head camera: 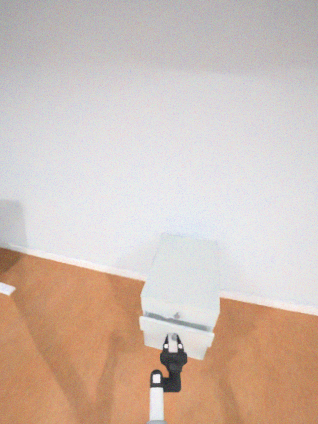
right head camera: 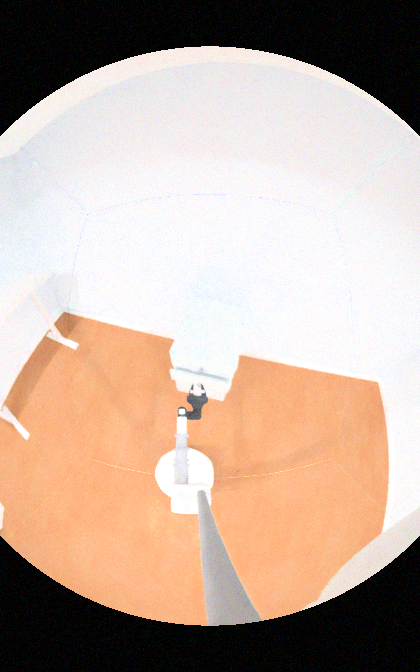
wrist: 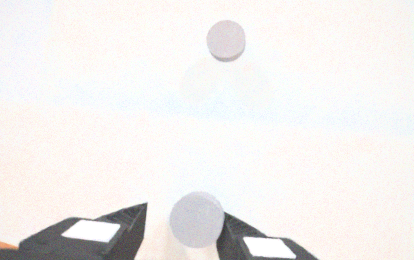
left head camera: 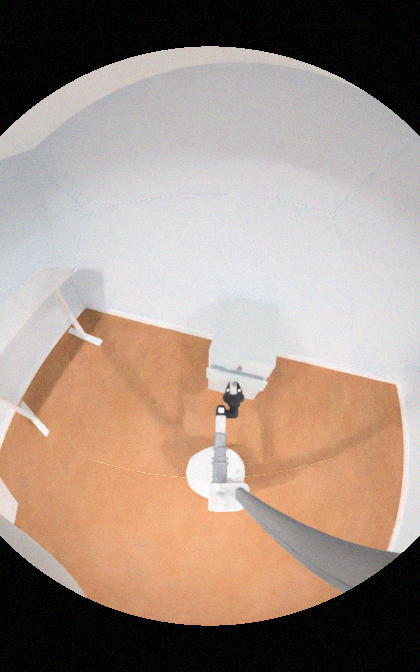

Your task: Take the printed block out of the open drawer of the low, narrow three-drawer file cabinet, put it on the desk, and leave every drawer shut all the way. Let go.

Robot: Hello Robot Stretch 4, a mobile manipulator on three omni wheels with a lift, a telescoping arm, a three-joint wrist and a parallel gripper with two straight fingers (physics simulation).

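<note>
The low, pale file cabinet (head camera: 187, 270) (left head camera: 245, 330) (right head camera: 212, 330) stands against the wall. Its middle drawer (head camera: 195, 341) (left head camera: 216, 376) (right head camera: 181, 376) (wrist: 325, 190) stands out a little, with a narrow dark gap above its front. The top drawer, with its round knob (head camera: 177, 315) (wrist: 226, 40), looks shut. The bottom drawer is mostly hidden. My gripper (head camera: 173, 337) (left head camera: 233, 384) (right head camera: 198, 386) (wrist: 182, 224) is open at the middle drawer's front. Its fingers stand on either side of the round grey knob (wrist: 196, 219), the right finger close against it. The printed block does not show.
The white desk (left head camera: 30, 310) (right head camera: 22, 305) stands along the left wall on legs with flat feet. A white desk foot (head camera: 7, 288) shows at the left edge of the head view. The back wall (head camera: 150, 150) rises behind the cabinet.
</note>
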